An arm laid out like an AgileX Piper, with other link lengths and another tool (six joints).
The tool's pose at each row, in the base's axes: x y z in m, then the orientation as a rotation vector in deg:
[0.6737, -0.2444, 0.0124, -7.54, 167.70, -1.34]
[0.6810, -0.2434, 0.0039, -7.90, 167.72, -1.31]
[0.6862, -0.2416, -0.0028, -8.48, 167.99, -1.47]
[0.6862, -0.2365, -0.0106, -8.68, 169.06, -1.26]
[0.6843, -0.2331, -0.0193, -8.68, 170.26, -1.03]
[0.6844, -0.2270, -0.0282, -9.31, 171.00, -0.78]
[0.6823, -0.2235, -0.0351, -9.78, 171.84, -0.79]
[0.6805, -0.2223, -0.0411, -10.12, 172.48, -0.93]
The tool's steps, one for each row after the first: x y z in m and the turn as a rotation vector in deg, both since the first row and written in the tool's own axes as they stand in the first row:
[-0.0054, 0.0006, 0.0098, -0.05, 0.03, -0.24]
[-0.0092, 0.0021, 0.0175, 0.00, 0.33, -0.64]
[-0.0081, 0.0074, 0.0251, -0.20, 1.40, -0.73]
[-0.0047, 0.0111, 0.0331, -0.41, 2.59, -0.68]
[-0.0035, 0.0174, 0.0418, -0.65, 3.35, -1.06]
[-0.0003, 0.0213, 0.0481, -0.72, 4.21, -1.35]
[0.0026, 0.0228, 0.0536, -0.68, 4.87, -1.56]

